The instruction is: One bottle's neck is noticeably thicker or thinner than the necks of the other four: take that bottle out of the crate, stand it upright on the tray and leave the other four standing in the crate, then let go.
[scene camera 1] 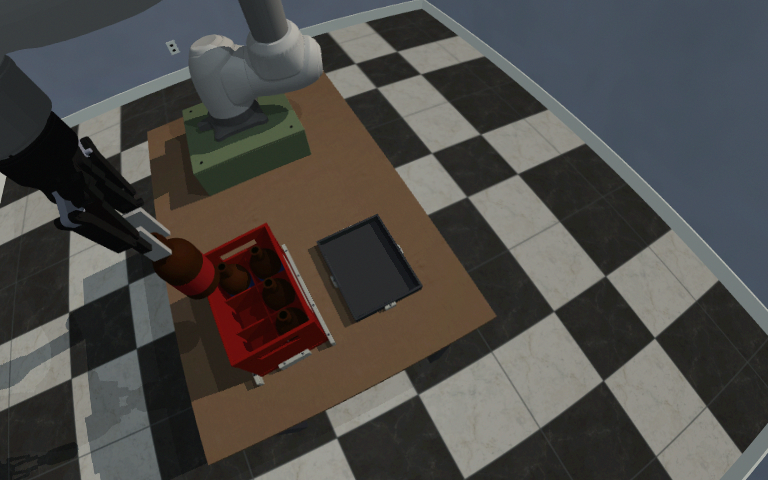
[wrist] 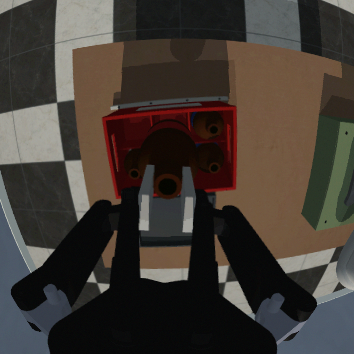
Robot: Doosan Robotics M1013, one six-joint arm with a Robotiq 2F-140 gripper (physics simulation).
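Pixels of known places: gripper, fingertip midpoint: [scene camera 1: 162, 246] [wrist: 167, 179]; arm's base, origin of the base link: [scene camera 1: 237, 117].
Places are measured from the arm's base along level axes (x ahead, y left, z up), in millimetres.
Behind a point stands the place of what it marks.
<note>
My gripper [scene camera 1: 160, 240] {x 665, y -165, z 309 mm} [wrist: 167, 179] {x 665, y -165, z 309 mm} is shut on the neck of a brown bottle [scene camera 1: 184, 267] {x 695, y -152, z 276 mm} [wrist: 168, 146] {x 663, y -194, z 290 mm} with a red band. It holds the bottle above the red crate [scene camera 1: 227, 333] {x 723, y -198, z 41 mm} [wrist: 232, 150] {x 531, y -118, z 61 mm}; in the scene view it looks slightly tilted. Four other brown bottles stand in the crate: one bottle [scene camera 1: 234, 278] [wrist: 209, 156], a second bottle [scene camera 1: 264, 261] [wrist: 206, 124], a third bottle [scene camera 1: 277, 293] {x 678, y -71, z 18 mm} and a fourth bottle [scene camera 1: 290, 321] {x 758, y -65, z 32 mm} [wrist: 133, 161] {x 751, y -86, z 18 mm}. The held bottle hides the third one in the wrist view. The dark tray [scene camera 1: 370, 268] {x 671, y 163, z -103 mm} [wrist: 165, 241] {x 696, y 248, z -102 mm} holds no bottle.
The brown table [scene camera 1: 362, 198] {x 448, y 249, z -108 mm} [wrist: 275, 165] {x 335, y -14, z -109 mm} carries the crate and tray, with a gap between them. Light brackets [scene camera 1: 305, 294] {x 661, y -22, z -93 mm} line the crate's tray side. The robot's green base block [scene camera 1: 254, 166] {x 189, y -12, z -63 mm} [wrist: 325, 175] {x 189, y -11, z -20 mm} stands at the table's far end.
</note>
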